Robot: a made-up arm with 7 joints. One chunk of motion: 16 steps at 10 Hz.
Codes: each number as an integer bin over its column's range. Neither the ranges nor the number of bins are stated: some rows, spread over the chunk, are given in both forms.
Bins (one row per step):
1: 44 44 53 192 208 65 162
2: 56 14 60 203 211 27 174
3: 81 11 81 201 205 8 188
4: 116 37 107 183 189 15 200
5: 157 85 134 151 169 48 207
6: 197 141 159 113 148 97 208
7: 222 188 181 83 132 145 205
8: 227 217 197 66 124 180 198
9: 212 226 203 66 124 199 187
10: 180 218 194 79 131 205 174
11: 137 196 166 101 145 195 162
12: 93 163 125 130 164 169 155
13: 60 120 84 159 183 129 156
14: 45 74 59 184 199 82 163
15: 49 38 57 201 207 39 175
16: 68 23 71 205 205 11 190
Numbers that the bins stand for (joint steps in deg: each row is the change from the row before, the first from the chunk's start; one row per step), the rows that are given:
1: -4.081 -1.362 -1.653 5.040 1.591 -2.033 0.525
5: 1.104 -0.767 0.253 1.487 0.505 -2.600 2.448
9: 3.627 1.279 1.876 -5.880 -0.747 2.433 1.593
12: -1.833 0.365 0.041 -0.333 0.366 1.433 0.225
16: -2.980 -1.666 -1.229 6.167 1.508 -3.833 1.722
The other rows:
2: -3.531 -1.797 -1.488 5.993 1.675 -3.300 1.038
3: -2.384 -1.840 -0.994 5.820 1.508 -3.933 1.636
4: -0.778 -1.463 -0.382 4.260 1.062 -3.700 2.149
6: 2.939 0.046 0.841 -1.807 -0.079 -0.967 2.491
7: 4.086 0.728 1.359 -4.407 -0.525 0.633 2.363
8: 4.315 1.149 1.735 -5.880 -0.747 1.800 2.064
10: 2.159 1.163 1.665 -4.753 -0.553 2.633 1.038
11: 0.186 0.844 1.006 -2.847 -0.163 2.300 0.525
13: -3.347 -0.259 -0.924 2.180 0.895 0.100 0.268
14: -4.035 -0.926 -1.512 4.347 1.341 -1.467 0.567
15: -3.852 -1.449 -1.559 5.820 1.564 -2.900 1.080

